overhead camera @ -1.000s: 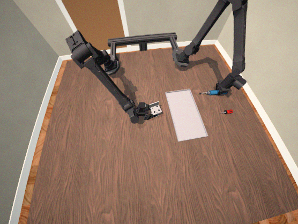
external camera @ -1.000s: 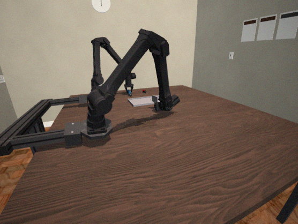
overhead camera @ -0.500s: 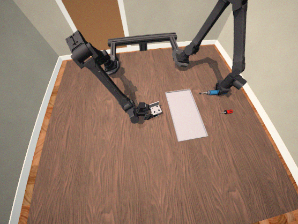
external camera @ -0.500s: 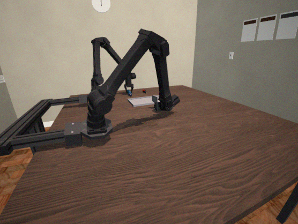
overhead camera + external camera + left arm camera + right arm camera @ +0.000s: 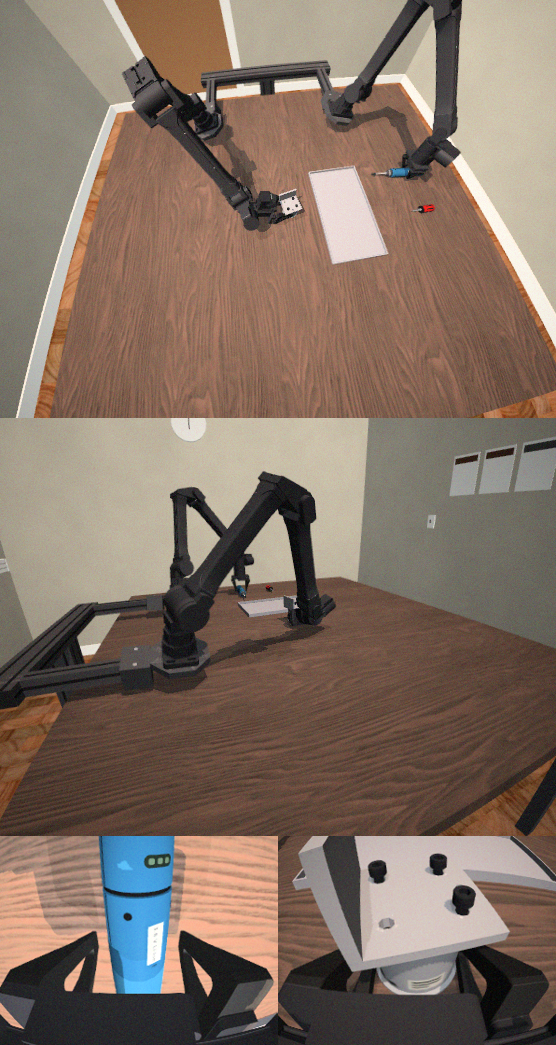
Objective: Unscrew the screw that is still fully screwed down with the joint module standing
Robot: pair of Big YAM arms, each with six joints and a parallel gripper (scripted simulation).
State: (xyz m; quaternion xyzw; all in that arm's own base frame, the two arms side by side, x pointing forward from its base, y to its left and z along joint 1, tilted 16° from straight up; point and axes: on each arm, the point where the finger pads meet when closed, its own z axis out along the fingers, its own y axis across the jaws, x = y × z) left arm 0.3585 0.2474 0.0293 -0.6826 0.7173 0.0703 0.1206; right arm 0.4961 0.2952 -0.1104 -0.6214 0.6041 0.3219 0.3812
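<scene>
The joint module body lies 1 cm above my right hand. The rest, counted from my right hand: bracket (5 cm above); then flat tray (23 cm to the left, 3 cm ahead, 2 cm below); then small red-handled screwdriver (57 cm to the left, 7 cm ahead, 1 cm below).
</scene>
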